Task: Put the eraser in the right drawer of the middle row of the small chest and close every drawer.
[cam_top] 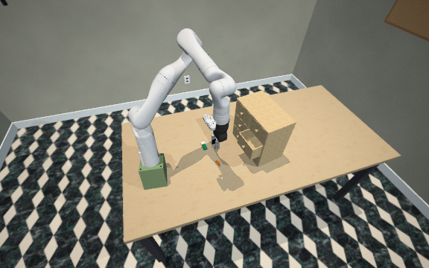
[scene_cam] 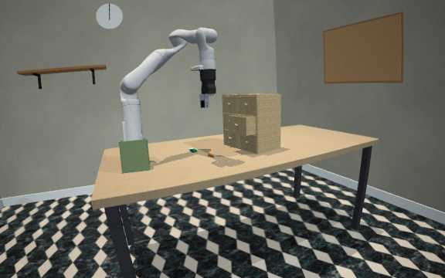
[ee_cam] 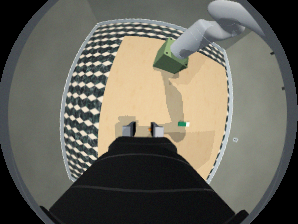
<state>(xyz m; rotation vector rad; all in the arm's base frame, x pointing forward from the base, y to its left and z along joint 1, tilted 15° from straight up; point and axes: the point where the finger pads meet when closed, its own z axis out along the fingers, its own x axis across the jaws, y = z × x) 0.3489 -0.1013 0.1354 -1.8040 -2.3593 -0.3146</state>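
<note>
Right now my hand is 27 cm above the green eraser, 22 cm to the right of it and 3 cm past it. Also, from my hand: small orange object: 27 cm below, 6 cm to the left, 4 cm ahead.
</note>
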